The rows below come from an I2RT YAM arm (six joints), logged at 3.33 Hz.
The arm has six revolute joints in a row. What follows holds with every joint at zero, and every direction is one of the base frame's. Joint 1 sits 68 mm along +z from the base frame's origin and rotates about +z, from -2.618 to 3.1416 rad. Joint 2 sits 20 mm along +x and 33.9 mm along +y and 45.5 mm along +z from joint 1 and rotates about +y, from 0 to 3.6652 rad. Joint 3 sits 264 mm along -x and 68.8 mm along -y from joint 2 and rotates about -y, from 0 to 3.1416 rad. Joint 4 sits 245 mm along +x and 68.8 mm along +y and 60 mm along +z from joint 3 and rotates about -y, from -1.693 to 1.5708 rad. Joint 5 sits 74 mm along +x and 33.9 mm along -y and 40.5 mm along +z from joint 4 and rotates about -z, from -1.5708 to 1.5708 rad. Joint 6 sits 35.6 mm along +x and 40.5 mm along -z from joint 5 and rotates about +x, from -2.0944 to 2.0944 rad. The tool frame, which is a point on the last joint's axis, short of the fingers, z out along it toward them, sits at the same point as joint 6; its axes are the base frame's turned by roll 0, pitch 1.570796 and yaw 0 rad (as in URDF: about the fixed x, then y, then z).
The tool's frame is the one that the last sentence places.
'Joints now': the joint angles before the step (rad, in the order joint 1, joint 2, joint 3, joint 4, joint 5, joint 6). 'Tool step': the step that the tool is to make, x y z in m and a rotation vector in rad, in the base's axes. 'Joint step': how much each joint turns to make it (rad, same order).
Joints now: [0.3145 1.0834 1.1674 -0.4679 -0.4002 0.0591]
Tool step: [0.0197 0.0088 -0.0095 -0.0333 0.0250 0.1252]
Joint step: [-0.0047 0.0914 0.0348 -0.0140 -0.1090 -0.0832]
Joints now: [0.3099 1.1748 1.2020 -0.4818 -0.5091 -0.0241]
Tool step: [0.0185 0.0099 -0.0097 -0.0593 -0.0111 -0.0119]
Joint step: [0.0200 0.0739 0.0189 0.0265 0.0555 -0.0439]
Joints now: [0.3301 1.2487 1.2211 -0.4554 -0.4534 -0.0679]
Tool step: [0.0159 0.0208 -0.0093 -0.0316 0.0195 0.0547]
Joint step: [0.0492 0.0890 0.0408 0.0080 0.0062 -0.0252]
